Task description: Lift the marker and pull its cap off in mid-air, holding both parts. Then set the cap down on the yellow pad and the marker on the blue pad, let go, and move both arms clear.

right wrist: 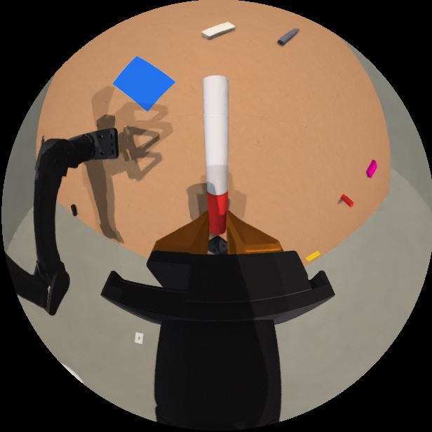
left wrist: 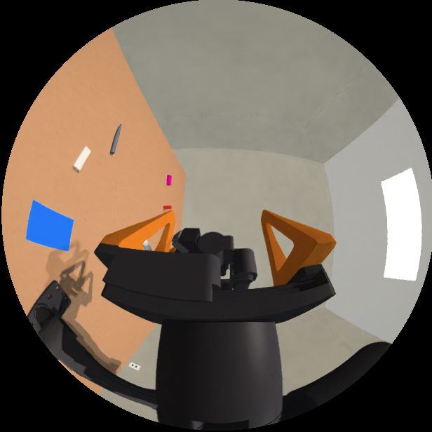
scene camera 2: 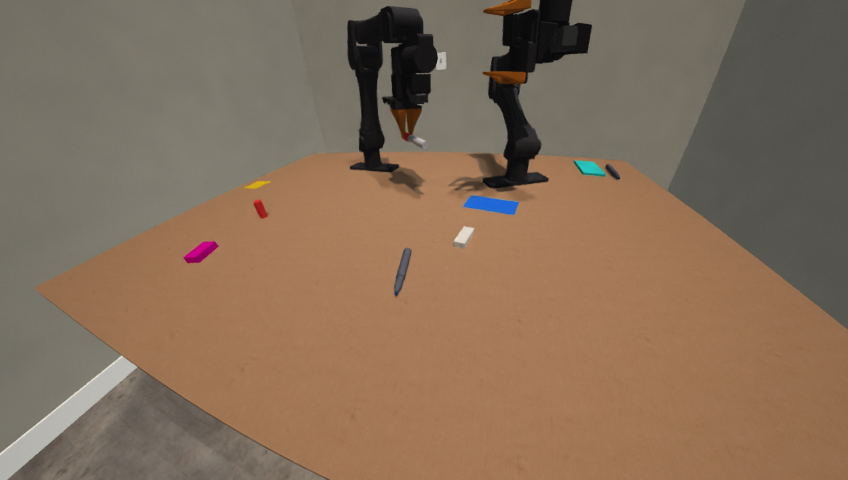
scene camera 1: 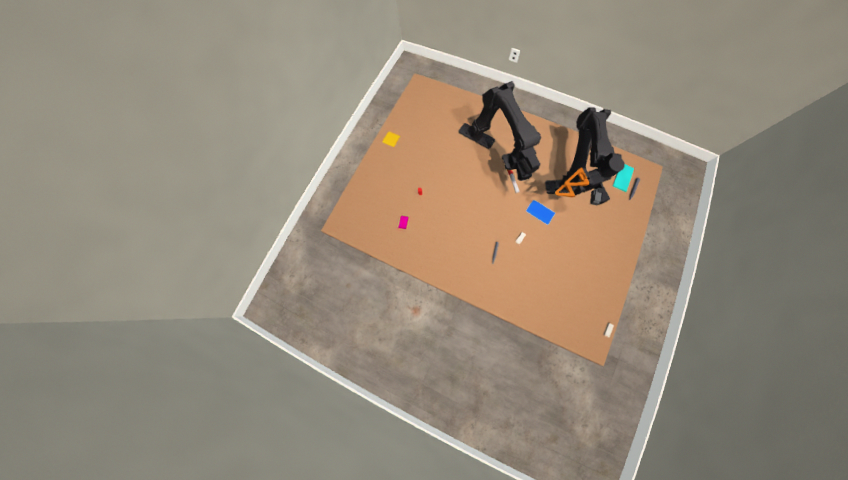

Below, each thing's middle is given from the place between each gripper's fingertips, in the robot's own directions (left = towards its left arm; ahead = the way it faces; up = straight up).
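Blue pad (right wrist: 141, 81): my left gripper is 34 cm above it, 5 cm past it and 2 cm to the right of it.
The same blue pad is 3 cm ahead of my right hand, 24 cm to the left of it and 15 cm below it.
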